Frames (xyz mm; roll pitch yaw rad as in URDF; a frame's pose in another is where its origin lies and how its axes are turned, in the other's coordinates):
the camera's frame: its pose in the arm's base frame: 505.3 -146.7 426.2 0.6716 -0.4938 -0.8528
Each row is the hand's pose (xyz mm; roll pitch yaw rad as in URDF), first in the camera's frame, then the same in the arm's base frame.
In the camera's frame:
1: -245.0 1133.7 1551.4 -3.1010 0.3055 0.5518
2: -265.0 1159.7 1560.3 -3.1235 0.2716 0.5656
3: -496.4 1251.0 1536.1 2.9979 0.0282 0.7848
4: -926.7 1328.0 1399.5 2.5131 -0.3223 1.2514
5: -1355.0 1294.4 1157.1 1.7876 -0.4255 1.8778
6: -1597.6 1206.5 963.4 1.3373 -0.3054 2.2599
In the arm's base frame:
1: -293.9 649.9 2000.6 -2.8540 -0.4685 -0.1473
2: -301.6 681.2 2011.5 -2.8829 -0.5046 -0.1421
3: -382.2 905.1 1935.2 3.0721 -0.7794 0.0779
4: -503.7 1264.9 1679.3 1.9516 -1.0215 0.9516
5: -592.3 1555.7 1290.8 0.8689 -0.6813 1.7132
6: -629.6 1676.9 994.1 0.4821 -0.3290 1.8650

